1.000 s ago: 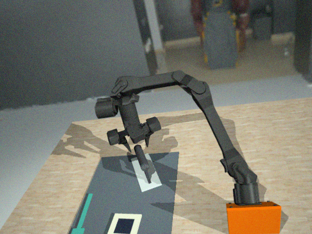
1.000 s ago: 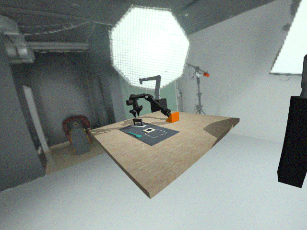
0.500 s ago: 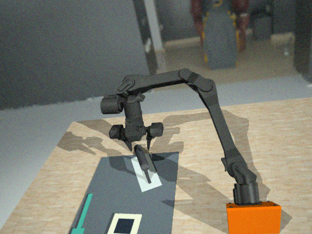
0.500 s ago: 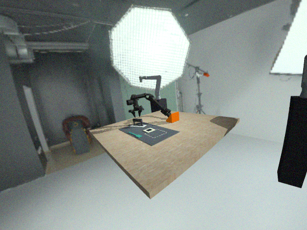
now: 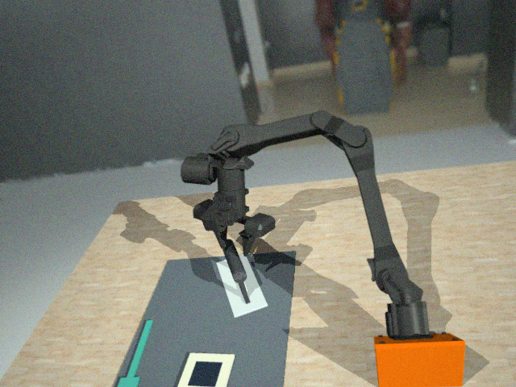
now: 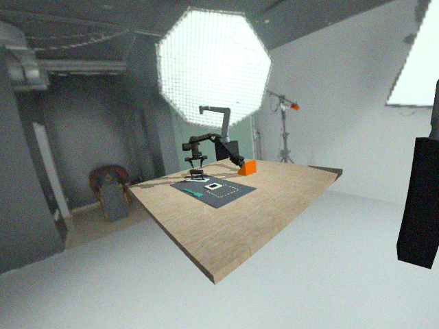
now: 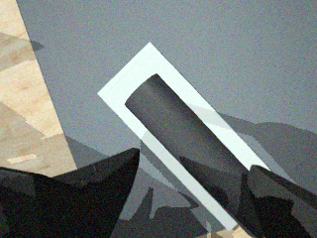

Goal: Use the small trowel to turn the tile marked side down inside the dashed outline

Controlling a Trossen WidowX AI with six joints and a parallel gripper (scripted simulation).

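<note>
Now: the grey mat 80 mm ahead of my gripper tip, 210 mm to the left of it and 120 mm below it. Also, from my gripper tip: teal strip: 220 mm ahead, 210 mm to the left, 90 mm below; then cream tile: 60 mm ahead, 250 mm to the left, 90 mm below.
</note>
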